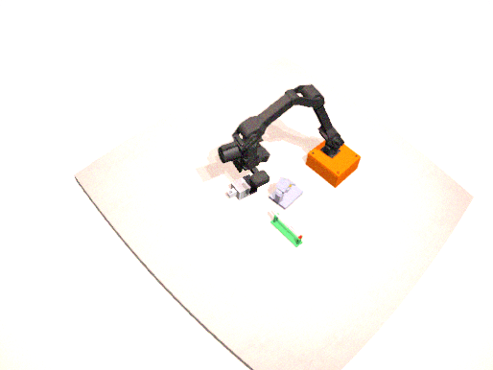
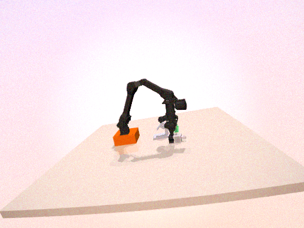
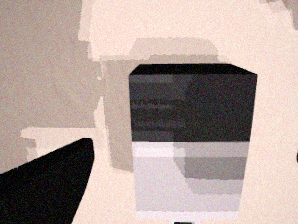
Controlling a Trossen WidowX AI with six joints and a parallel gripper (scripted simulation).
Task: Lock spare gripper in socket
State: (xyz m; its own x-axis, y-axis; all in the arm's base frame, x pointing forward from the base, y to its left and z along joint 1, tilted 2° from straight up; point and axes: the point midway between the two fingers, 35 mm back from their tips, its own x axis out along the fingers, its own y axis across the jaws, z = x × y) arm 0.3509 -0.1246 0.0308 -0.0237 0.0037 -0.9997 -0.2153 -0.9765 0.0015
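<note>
The spare gripper lies 3 cm below my gripper tip, 2 cm ahead of it and 1 cm to the right of it. The rest, counted from my gripper tip: pale grey mount: 12 cm to the left, 7 cm behind; green cradle: 23 cm to the left, 4 cm ahead, 3 cm below.
</note>
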